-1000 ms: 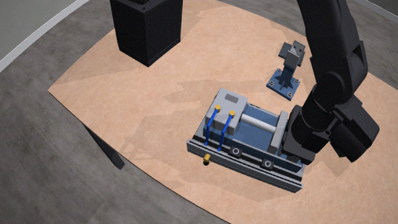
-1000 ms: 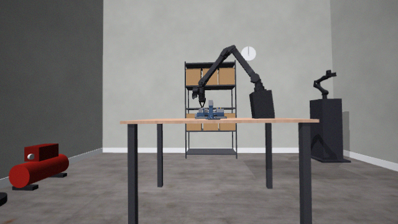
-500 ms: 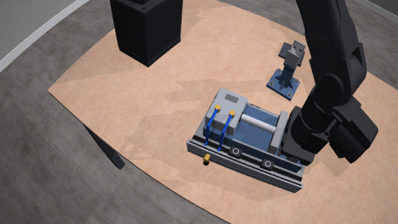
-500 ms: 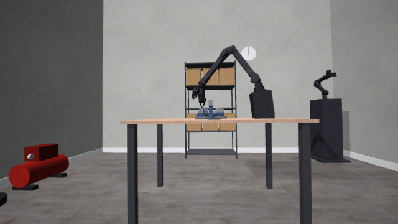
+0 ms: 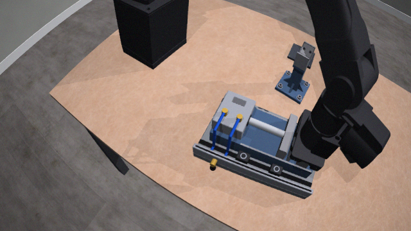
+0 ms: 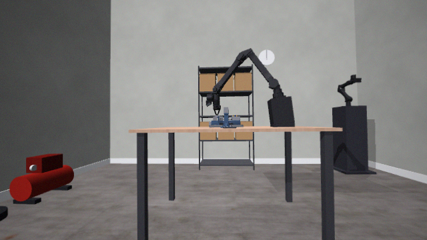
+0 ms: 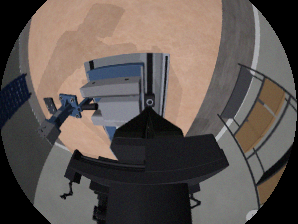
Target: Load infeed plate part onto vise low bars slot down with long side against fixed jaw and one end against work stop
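My hand is 4 cm to the right of the grey part and 2 cm above it. Round my hand: moving jaw 6 cm to the left, 4 cm below, 4 cm behind; fixed jaw 7 cm to the left, 4 cm below, 2 cm ahead; work stop 11 cm to the left, 2 cm below, 1 cm behind.
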